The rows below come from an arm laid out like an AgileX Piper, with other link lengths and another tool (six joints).
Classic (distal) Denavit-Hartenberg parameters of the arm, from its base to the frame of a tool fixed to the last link. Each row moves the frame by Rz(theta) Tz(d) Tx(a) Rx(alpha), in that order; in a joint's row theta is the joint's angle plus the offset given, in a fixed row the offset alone. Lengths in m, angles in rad.
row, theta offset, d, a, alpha
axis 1, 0.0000, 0.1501, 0.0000, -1.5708
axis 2, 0.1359, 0.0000, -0.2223, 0.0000
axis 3, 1.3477, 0.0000, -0.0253, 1.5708
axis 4, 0.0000, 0.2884, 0.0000, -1.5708
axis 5, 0.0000, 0.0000, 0.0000, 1.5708
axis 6, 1.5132, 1.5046, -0.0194, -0.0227
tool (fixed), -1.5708, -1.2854, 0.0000, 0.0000
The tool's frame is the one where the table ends.
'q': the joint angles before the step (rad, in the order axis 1, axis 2, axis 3, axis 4, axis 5, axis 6). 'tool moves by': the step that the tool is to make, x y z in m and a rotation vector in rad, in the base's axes. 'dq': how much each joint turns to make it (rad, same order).
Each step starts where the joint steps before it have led.
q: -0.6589, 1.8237, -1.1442, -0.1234, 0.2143, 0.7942
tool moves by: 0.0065, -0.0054, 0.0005, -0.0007, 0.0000, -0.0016
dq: 0.0000, 0.0323, -0.0451, -0.0001, 0.0125, 0.0006
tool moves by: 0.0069, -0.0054, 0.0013, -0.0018, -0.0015, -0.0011
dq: 0.0005, 0.0312, -0.0465, 0.0004, 0.0132, 0.0001
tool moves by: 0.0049, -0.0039, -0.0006, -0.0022, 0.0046, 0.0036
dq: 0.0008, 0.0274, -0.0367, 0.0002, 0.0115, -0.0057
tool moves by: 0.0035, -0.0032, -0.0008, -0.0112, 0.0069, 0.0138
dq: 0.0006, 0.0198, -0.0237, -0.0002, 0.0020, -0.0184
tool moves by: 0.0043, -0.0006, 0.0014, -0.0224, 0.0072, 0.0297
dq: 0.0064, 0.0081, -0.0124, -0.0008, -0.0046, -0.0313
